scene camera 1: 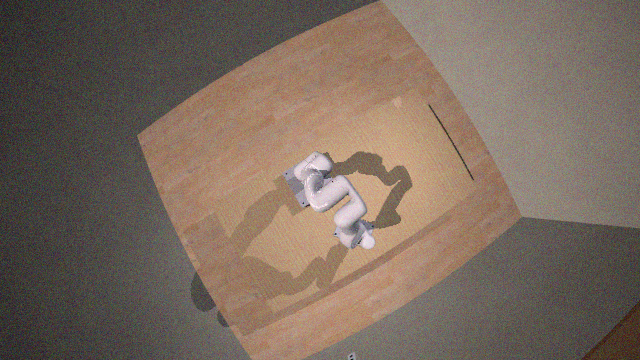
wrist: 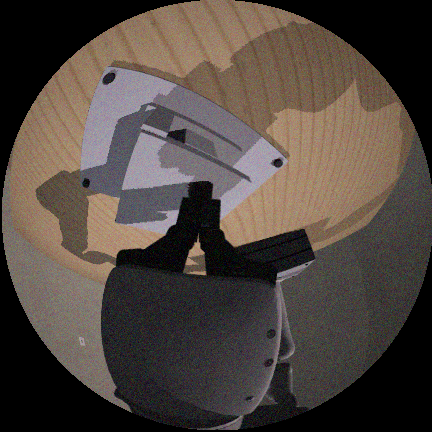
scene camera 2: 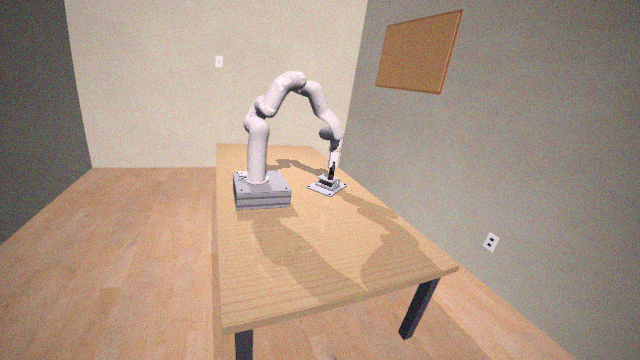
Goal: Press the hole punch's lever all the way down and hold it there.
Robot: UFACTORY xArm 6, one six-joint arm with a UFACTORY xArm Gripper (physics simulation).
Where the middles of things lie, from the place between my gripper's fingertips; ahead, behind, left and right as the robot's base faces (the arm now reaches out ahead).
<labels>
I see the hole punch (wrist: 168, 151) 30 mm to the left of my hand and 30 mm below it. Round my hand: pale base plate (wrist: 122, 94) (60 mm below, 30 mm to the left).
</labels>
